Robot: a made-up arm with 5 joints.
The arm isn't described. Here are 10 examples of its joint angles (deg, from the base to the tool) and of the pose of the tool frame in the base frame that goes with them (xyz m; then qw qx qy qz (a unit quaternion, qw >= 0)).
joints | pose
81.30 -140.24 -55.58 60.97 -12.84 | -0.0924 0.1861 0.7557 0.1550 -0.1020 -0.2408 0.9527
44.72 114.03 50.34 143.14 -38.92 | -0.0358 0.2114 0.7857 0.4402 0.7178 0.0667 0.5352
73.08 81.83 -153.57 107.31 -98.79 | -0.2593 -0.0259 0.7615 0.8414 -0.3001 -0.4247 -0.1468
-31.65 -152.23 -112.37 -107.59 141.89 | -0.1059 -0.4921 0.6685 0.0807 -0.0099 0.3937 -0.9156
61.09 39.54 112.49 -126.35 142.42 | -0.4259 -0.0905 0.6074 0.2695 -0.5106 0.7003 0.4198
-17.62 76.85 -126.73 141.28 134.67 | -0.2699 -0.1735 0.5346 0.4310 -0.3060 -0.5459 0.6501
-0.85 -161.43 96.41 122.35 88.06 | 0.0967 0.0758 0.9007 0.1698 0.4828 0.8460 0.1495
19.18 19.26 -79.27 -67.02 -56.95 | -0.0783 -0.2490 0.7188 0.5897 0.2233 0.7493 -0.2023
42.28 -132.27 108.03 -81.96 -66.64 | 0.1932 -0.0259 0.7433 0.1236 0.0666 0.9472 0.2882
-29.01 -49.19 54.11 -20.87 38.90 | -0.1297 -0.2370 0.6420 0.5155 0.1210 -0.5436 -0.6512
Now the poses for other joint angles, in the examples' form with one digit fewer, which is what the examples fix.
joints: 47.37 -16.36 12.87 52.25 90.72
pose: 0.044 -0.054 0.795 0.887 -0.142 -0.345 -0.272
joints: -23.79 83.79 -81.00 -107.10 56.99
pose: -0.016 -0.438 0.623 0.160 0.828 -0.491 -0.221
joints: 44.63 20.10 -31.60 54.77 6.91
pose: 0.066 -0.118 0.712 0.993 0.018 0.113 0.002
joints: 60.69 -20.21 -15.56 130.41 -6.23
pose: -0.050 0.130 0.717 0.498 0.088 -0.062 0.861
